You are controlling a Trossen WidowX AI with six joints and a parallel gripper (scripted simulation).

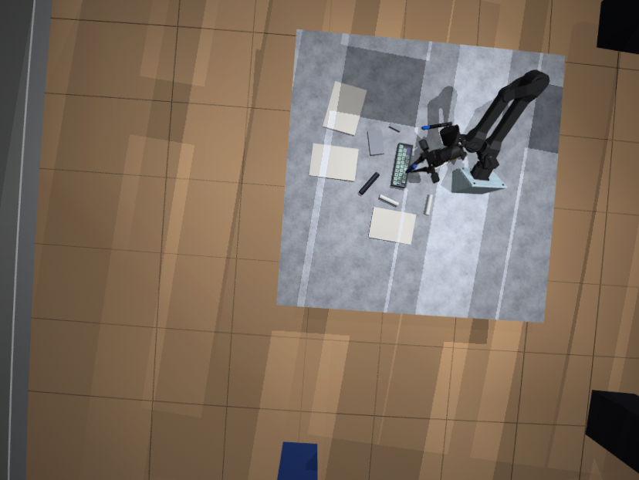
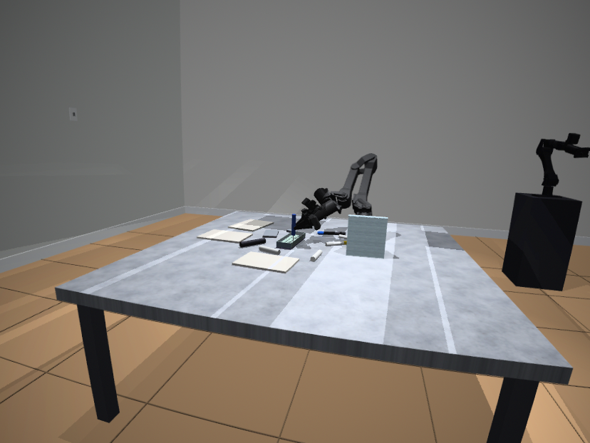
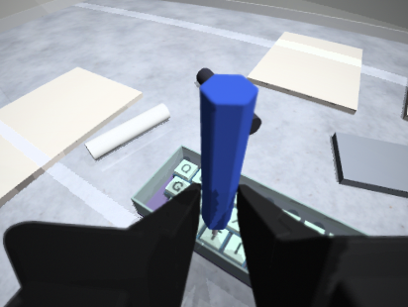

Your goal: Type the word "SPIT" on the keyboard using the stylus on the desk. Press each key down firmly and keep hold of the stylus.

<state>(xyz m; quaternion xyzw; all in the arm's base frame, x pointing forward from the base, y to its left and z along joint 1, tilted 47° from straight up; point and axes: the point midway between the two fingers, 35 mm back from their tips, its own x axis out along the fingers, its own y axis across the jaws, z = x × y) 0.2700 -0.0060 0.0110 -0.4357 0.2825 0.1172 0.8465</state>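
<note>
Right now my gripper tip is 2 cm above the blue stylus. Round my gripper tip: grey slab (15 cm ahead, 13 cm to the right, 7 cm below).
</note>
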